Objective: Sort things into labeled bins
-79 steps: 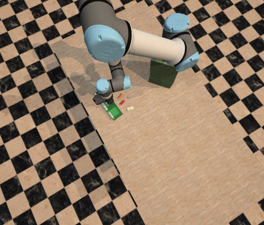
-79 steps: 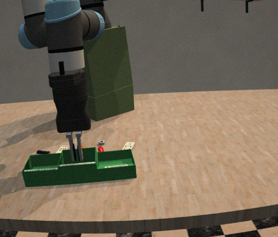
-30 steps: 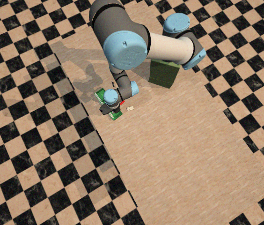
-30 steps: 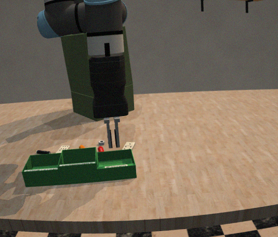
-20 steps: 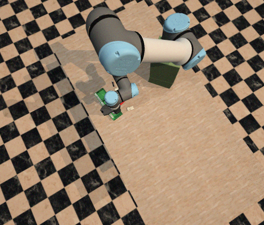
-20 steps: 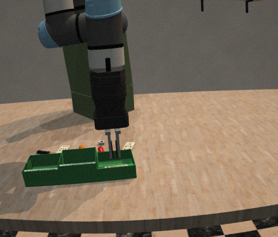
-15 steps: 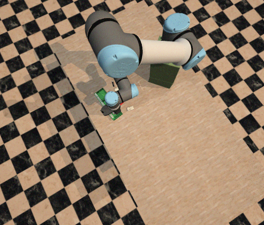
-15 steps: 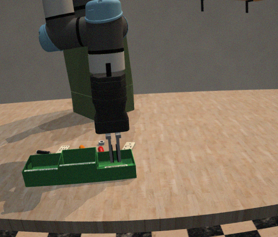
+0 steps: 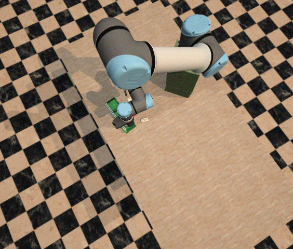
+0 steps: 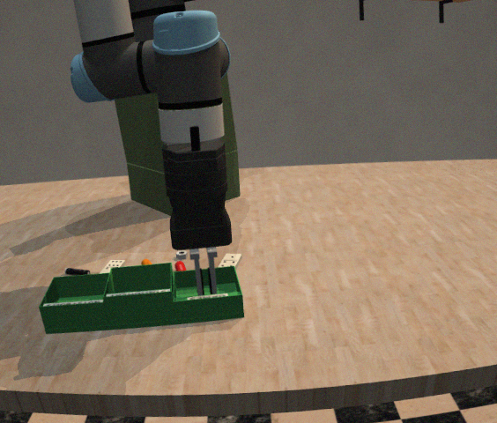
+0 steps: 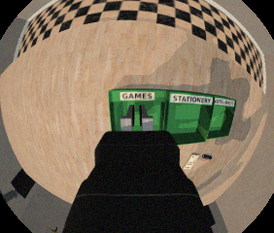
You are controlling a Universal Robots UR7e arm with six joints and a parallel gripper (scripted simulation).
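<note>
Now: the white nut 150 mm behind my hand, 80 mm to the right of it and 30 mm below it. From my hand the other things lie so: red cylinder: 80 mm behind, 60 mm to the right, 30 mm below; orange cylinder: 90 mm behind, 110 mm to the right, 30 mm below; three joined green bins: 20 mm ahead, 80 mm to the right, 10 mm below.
</note>
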